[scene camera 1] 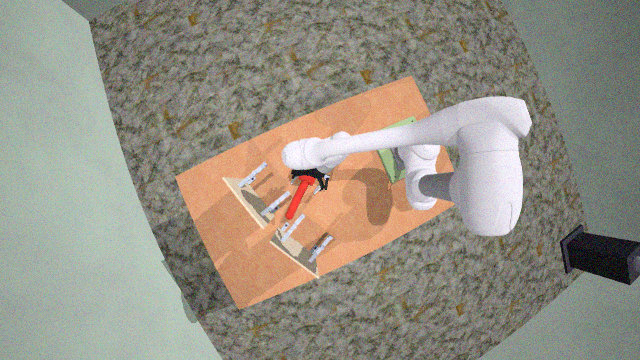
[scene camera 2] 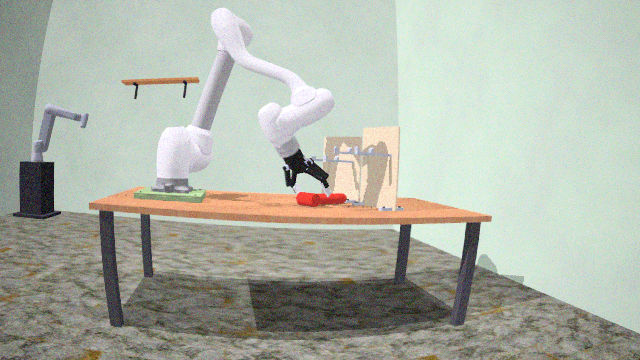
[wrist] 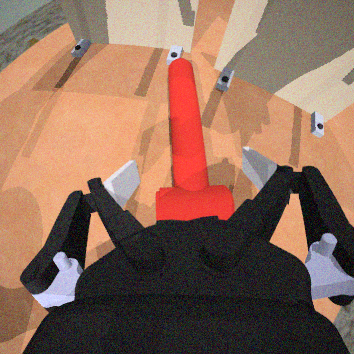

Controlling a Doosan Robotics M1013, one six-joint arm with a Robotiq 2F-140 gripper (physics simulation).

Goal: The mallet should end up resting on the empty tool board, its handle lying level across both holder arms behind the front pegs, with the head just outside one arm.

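Frame: origin at the arm's base, x right, y back, z down, level; metres.
Where they show: gripper, fingertip midpoint: (scene camera 1: 303, 186) (wrist: 188, 164); arm's base, link origin: (scene camera 1: 405, 151) (scene camera 2: 172, 190).
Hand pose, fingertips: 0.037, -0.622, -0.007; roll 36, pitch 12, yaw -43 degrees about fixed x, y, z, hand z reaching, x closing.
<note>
Each offset is from my fingertips to the centre of the thing, as dx, dy, dz. "spot": to the spot under its first point. Level surfaces: height alone.
The red mallet @[-0.038, -0.046, +0.010] (scene camera 1: 296, 201) (scene camera 2: 307, 199) (wrist: 185, 120) lies flat on the table, its handle pointing towards the gap between two upright tool boards. My gripper (scene camera 1: 306, 184) (scene camera 2: 312, 191) (wrist: 188, 164) is open and empty, low over the mallet. In the wrist view its fingertips stand apart on either side of the handle, just beyond the head, and the gripper body hides part of the head. The left board (scene camera 1: 233, 186) (wrist: 145, 20) and the right board (scene camera 1: 295, 260) (wrist: 297, 25) each carry two holder arms; no tool shows on either.
Holder arms (scene camera 1: 253, 175) (scene camera 1: 293, 228) (scene camera 2: 372, 152) stick out from the boards above the table. Small foot blocks @[spot: -0.333, -0.075, +0.021] (wrist: 80, 47) (wrist: 225, 79) (wrist: 317, 124) stand along the board bases. The wooden table @[dz +0.034] (scene camera 1: 350, 110) (scene camera 2: 240, 212) also bears the arm's green base plate (scene camera 1: 395, 174) (scene camera 2: 170, 195).
</note>
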